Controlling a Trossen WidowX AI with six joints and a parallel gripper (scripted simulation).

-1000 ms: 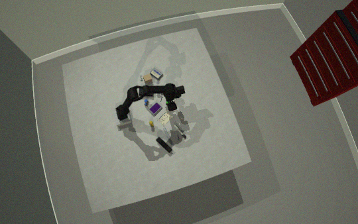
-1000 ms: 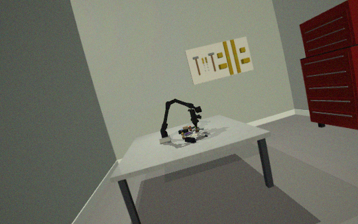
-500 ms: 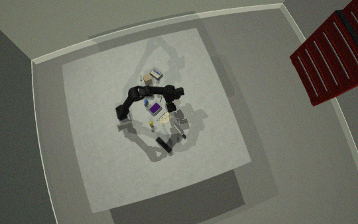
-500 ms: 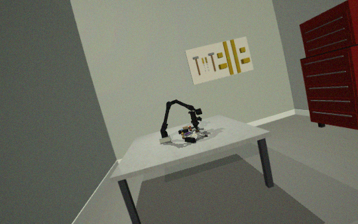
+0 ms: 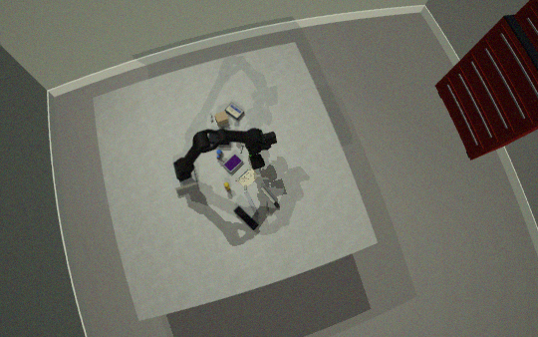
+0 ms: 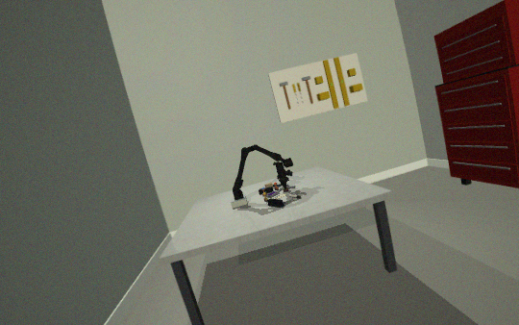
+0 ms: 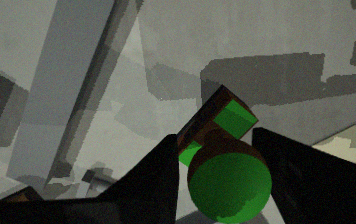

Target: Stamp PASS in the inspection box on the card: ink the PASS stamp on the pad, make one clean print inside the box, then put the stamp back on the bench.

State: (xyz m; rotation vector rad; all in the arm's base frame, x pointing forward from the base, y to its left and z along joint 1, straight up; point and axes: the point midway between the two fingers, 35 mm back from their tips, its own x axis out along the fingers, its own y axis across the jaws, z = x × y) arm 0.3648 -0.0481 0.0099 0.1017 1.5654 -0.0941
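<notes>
Right now my gripper tip is right at the green stamp. The rest, counted from my gripper tip: ink pad: 11 cm behind, 1 cm to the left, 2 cm below; red stamp: 4 cm behind, 14 cm to the left; cream card: 7 cm behind, 9 cm to the right, 3 cm below.
</notes>
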